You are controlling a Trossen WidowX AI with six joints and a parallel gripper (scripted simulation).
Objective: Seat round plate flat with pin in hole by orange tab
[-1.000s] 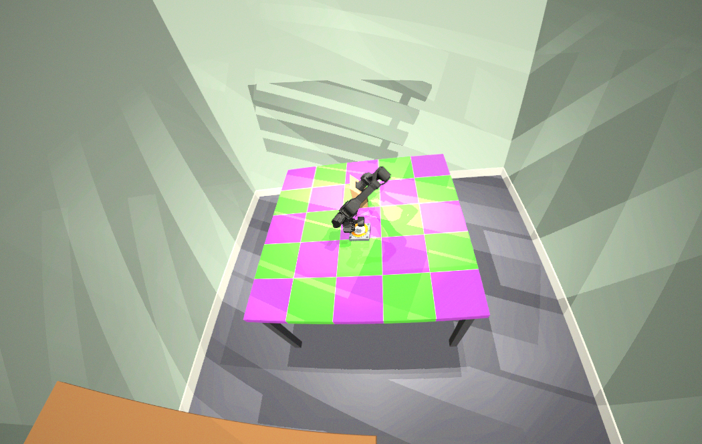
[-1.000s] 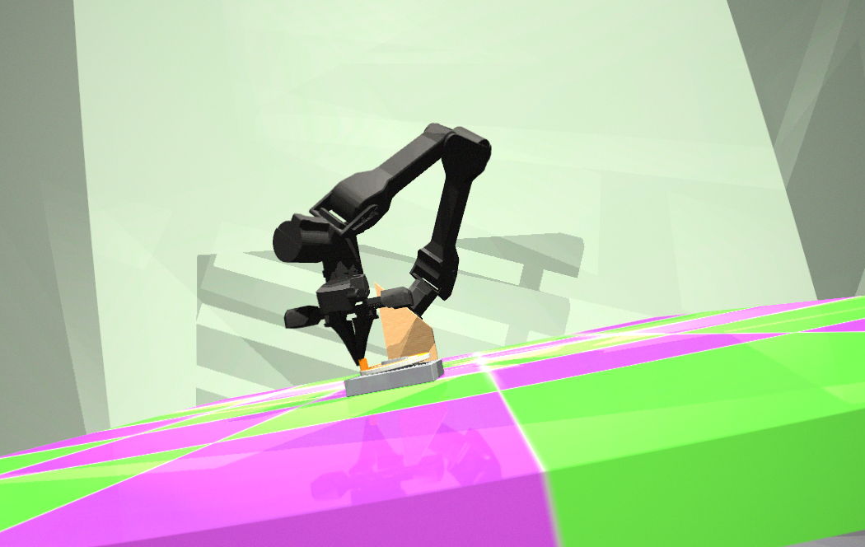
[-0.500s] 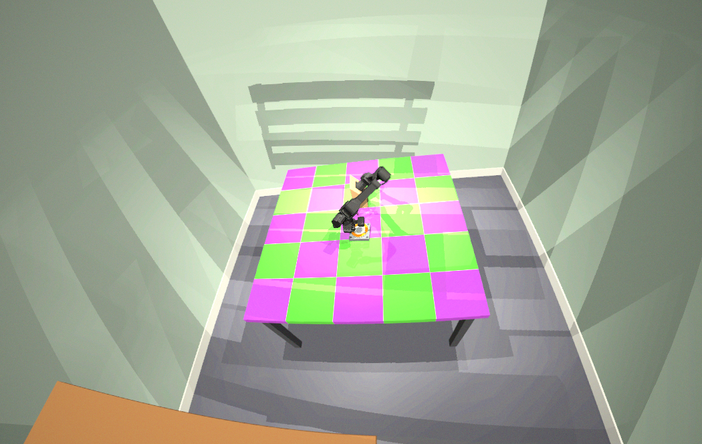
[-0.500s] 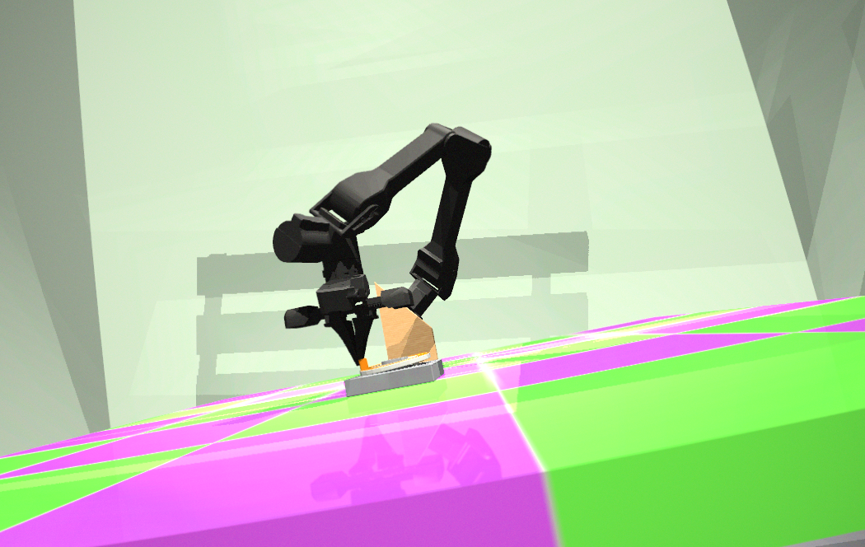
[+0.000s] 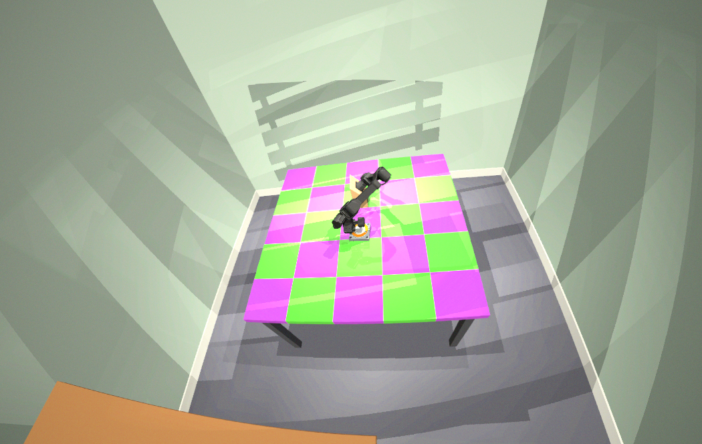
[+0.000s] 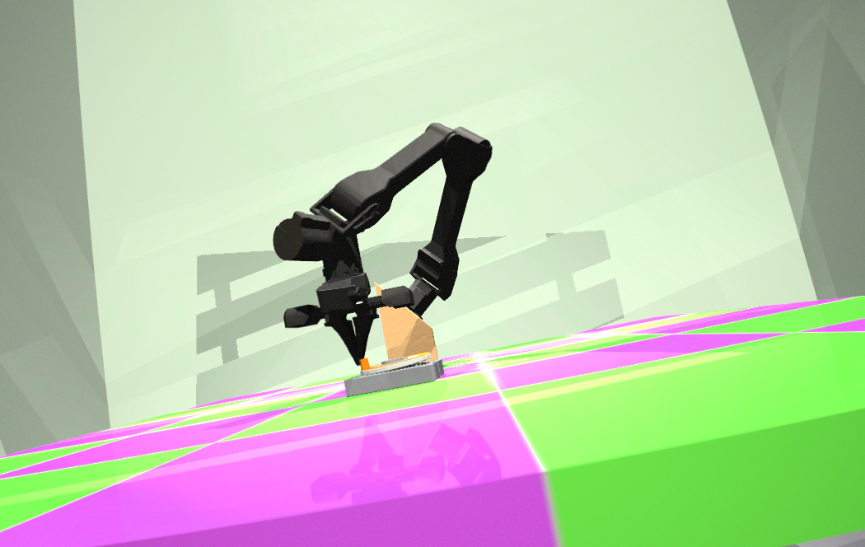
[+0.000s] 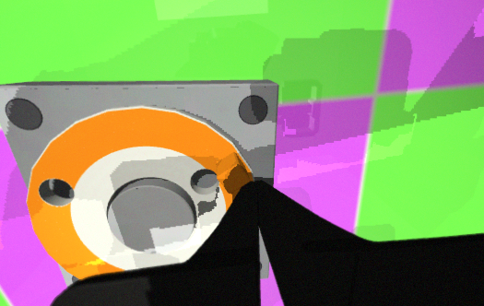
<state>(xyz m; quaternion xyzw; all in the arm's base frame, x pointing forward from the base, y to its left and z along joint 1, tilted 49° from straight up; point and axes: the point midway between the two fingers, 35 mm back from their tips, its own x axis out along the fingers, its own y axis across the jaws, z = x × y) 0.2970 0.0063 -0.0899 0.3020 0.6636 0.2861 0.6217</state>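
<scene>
My gripper tip is now 3 cm to the right of the round plate.
</scene>
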